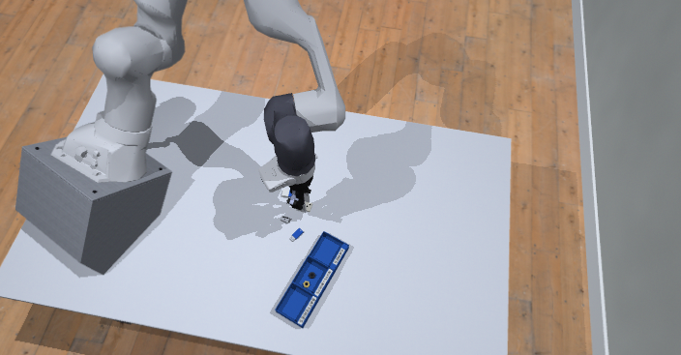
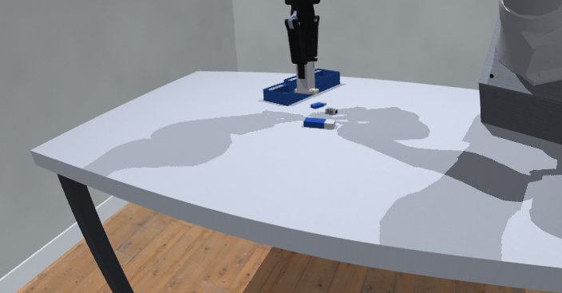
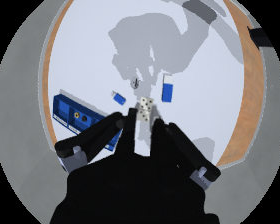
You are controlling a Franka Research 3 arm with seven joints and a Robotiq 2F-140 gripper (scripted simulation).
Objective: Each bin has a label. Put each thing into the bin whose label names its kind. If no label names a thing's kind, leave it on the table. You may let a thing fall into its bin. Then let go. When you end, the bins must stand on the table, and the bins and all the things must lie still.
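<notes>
The cream domino lies 3 cm below my hand. The rest, counted from my hand: white eraser: 6 cm behind, 4 cm to the left, 9 cm below; grey block: 5 cm behind, 4 cm to the right, 8 cm below; blue block: 7 cm to the right, 9 cm below.
</notes>
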